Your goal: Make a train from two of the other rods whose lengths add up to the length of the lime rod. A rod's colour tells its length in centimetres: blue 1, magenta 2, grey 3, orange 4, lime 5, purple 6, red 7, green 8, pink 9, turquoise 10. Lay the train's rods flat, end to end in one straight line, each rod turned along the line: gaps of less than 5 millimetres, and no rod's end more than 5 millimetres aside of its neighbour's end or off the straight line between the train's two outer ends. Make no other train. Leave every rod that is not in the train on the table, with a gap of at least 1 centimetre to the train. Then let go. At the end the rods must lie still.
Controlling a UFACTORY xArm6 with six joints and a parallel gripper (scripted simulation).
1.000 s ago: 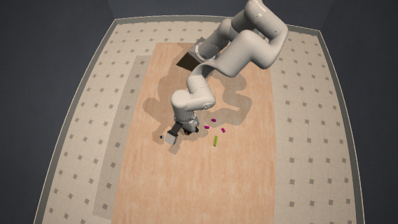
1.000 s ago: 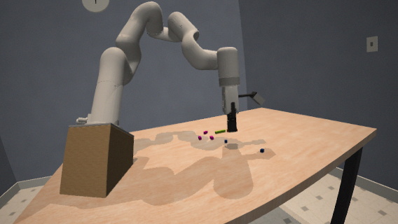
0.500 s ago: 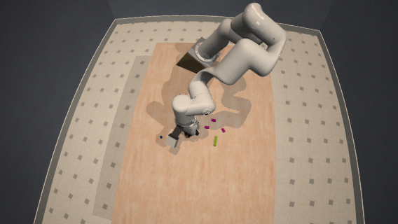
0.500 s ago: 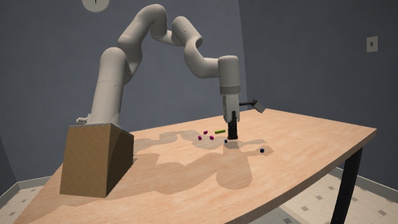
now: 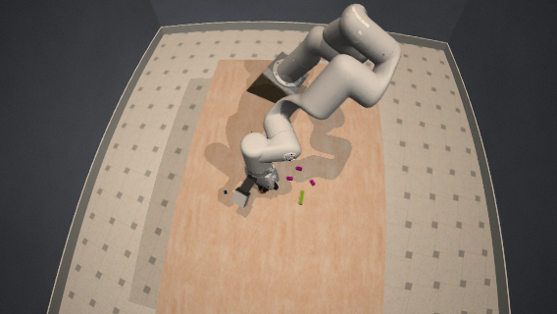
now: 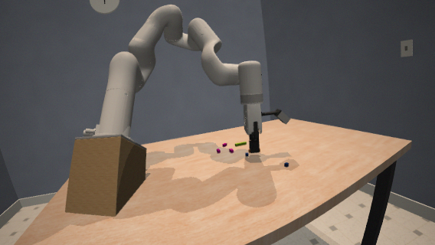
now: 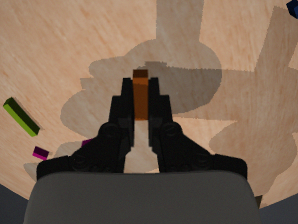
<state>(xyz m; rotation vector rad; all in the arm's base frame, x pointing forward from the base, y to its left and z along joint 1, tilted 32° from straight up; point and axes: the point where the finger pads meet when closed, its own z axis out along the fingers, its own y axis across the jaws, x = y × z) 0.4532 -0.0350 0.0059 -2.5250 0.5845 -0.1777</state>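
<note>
My hand is 20 mm above the orange rod. Also, from my hand: lime rod (130 mm to the left, 30 mm below, 20 mm ahead).
</note>
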